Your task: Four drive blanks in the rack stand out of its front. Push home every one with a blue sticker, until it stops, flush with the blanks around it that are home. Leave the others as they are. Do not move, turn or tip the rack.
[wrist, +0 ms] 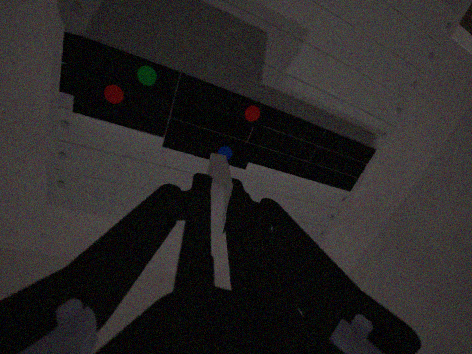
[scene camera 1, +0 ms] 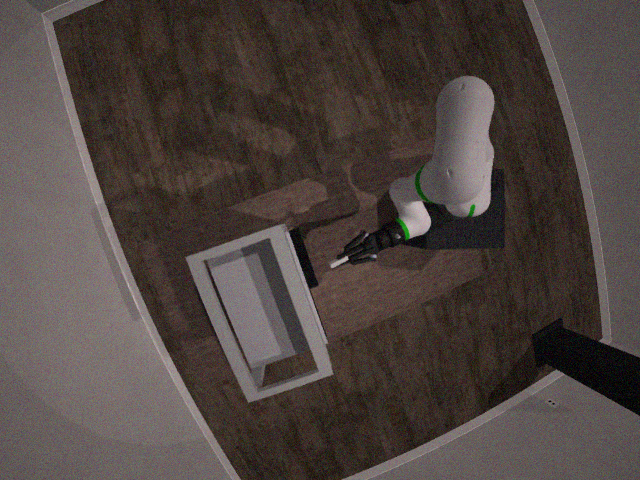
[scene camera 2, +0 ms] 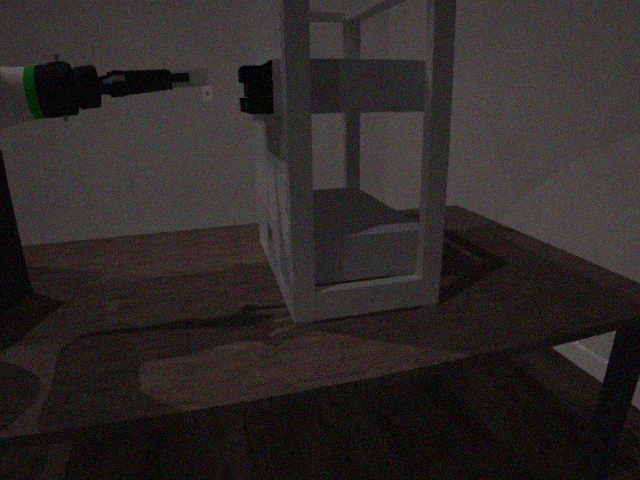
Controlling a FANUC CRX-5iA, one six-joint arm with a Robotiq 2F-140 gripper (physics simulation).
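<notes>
The rack point(scene camera 1: 303, 310) point(scene camera 2: 299, 206) stands upright, with dark drive blanks point(scene camera 1: 303, 258) point(scene camera 2: 258, 87) at its upper front. In the wrist view one lower blank point(wrist: 195, 142) bears a blue sticker point(wrist: 225, 152); its lower edge juts past its right neighbour's. One red sticker point(wrist: 252, 113) is above and right of it; another red sticker point(wrist: 114, 94) and a green sticker point(wrist: 147, 75) are at left. How far each blank stands out is hard to tell. My gripper point(scene camera 1: 347, 257) point(scene camera 2: 180, 77) point(wrist: 215, 168) is shut in front of them. A pale tip point(scene camera 1: 338, 261) point(scene camera 2: 199, 77) point(wrist: 219, 167) extends beyond its fingertips, apart from the blanks.
The rack stands on a brown wooden table point(scene camera 2: 180, 299). The white arm point(scene camera 1: 462, 144) stands on a dark base point(scene camera 1: 496, 227) across from the rack's front. A pale panel point(wrist: 300, 182) of the rack lies below the blanks in the wrist view. The light is dim.
</notes>
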